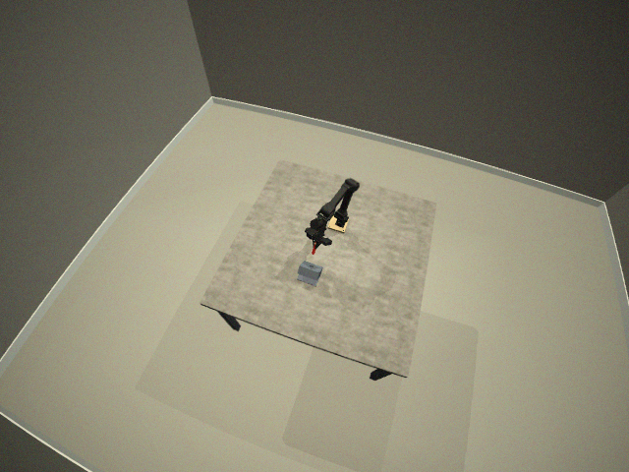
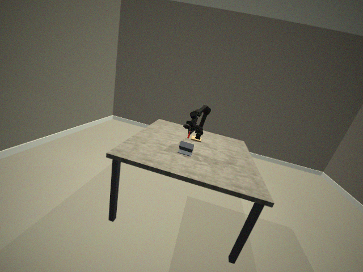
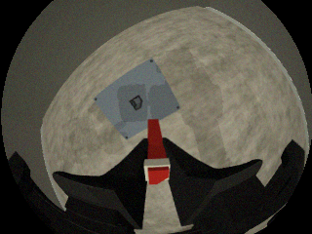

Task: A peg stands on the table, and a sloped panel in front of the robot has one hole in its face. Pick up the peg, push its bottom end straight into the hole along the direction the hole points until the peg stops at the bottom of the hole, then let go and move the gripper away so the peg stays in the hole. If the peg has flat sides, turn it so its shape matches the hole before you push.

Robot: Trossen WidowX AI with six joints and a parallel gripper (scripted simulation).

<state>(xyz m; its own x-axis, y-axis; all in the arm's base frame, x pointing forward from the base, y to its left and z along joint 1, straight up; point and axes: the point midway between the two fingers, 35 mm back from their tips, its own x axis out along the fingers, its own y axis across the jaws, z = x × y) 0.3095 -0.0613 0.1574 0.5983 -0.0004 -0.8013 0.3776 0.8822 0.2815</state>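
Right now my gripper tip is 100 mm short of the grey sloped panel, 20 mm to the right of it and 100 mm above it. From my gripper tip the other things lie so: red peg (10 mm behind, 10 mm above).
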